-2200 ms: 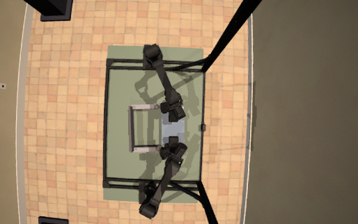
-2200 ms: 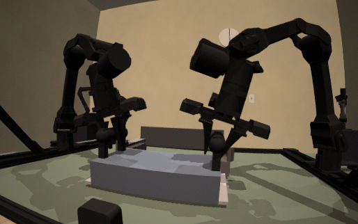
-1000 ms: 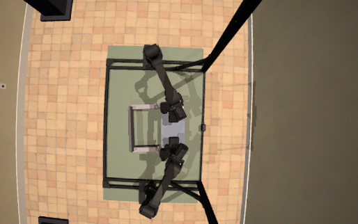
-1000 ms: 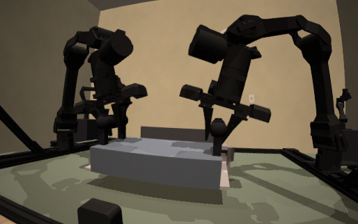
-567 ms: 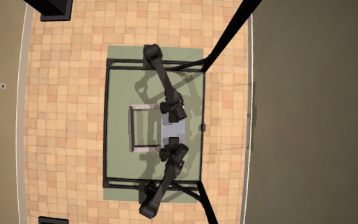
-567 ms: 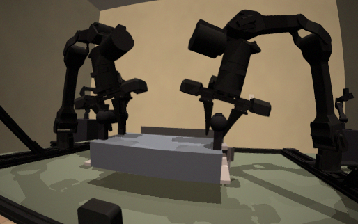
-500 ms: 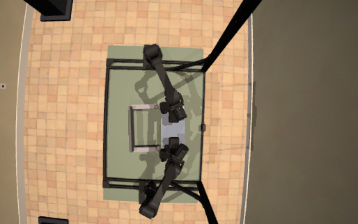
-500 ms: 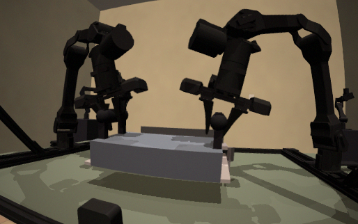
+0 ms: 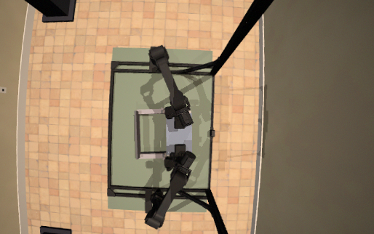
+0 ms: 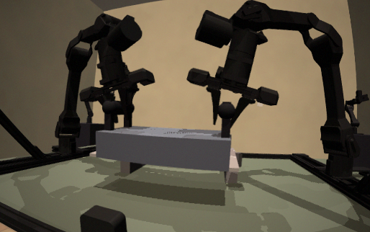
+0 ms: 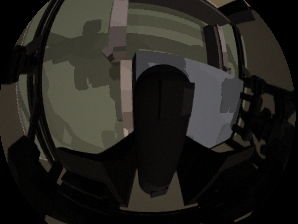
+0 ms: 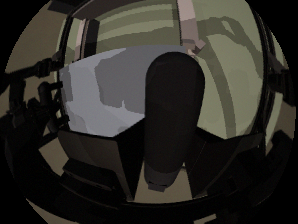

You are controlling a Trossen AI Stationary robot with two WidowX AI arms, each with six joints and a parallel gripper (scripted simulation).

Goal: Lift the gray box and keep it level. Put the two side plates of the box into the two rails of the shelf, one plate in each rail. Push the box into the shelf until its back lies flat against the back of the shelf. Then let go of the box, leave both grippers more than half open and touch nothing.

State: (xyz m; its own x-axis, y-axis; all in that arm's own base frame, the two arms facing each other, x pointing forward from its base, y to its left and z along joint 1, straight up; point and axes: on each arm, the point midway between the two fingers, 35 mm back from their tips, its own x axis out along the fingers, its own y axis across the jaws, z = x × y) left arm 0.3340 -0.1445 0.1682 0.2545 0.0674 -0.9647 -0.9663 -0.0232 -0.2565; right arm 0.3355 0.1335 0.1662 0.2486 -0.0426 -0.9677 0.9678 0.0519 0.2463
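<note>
The box is 120 mm to the left of my right hand and 50 mm below it.
The box lies 120 mm to the right of my left hand, 50 mm below it and 10 mm ahead of it.
</note>
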